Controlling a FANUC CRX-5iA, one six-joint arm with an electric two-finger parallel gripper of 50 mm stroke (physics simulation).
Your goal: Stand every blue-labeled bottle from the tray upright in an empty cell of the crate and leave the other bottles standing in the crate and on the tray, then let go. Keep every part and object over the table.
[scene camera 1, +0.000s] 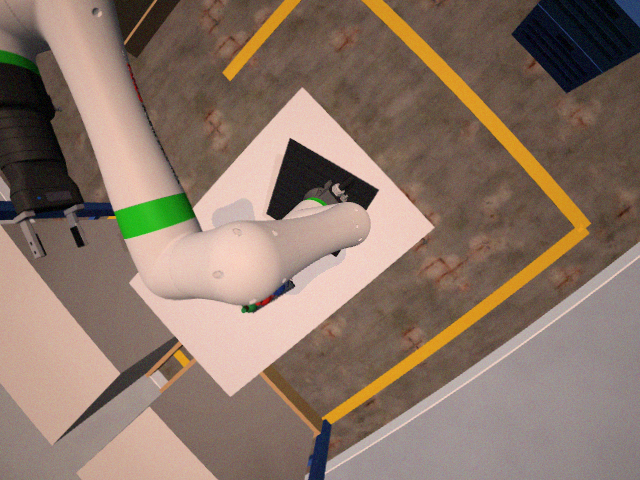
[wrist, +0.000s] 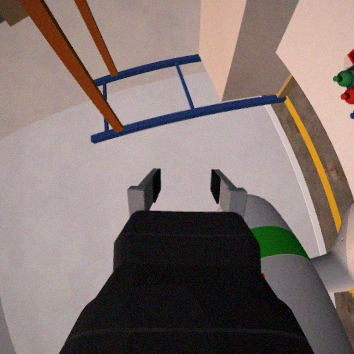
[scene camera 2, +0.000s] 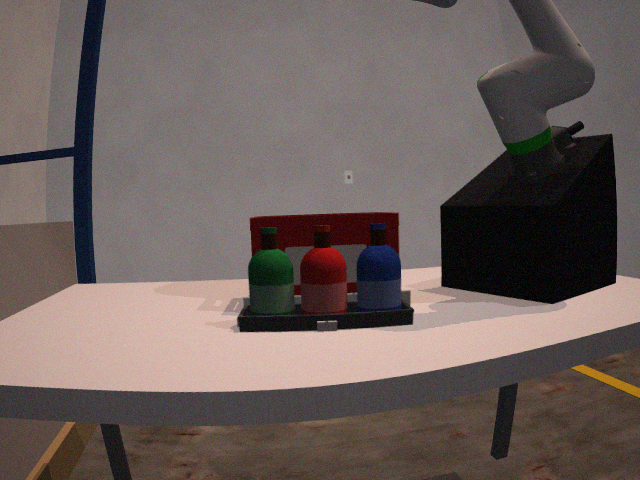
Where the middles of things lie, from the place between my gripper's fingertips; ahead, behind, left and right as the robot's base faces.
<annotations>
The blue bottle [scene camera 2: 378, 267] lies 83 cm below my hand, 30 cm to the left of it and 10 cm ahead of it. From my hand the other things lie so: red bottle [scene camera 2: 323, 272] (83 cm below, 31 cm to the left, 20 cm ahead); green bottle [scene camera 2: 270, 271] (83 cm below, 31 cm to the left, 28 cm ahead).
</annotations>
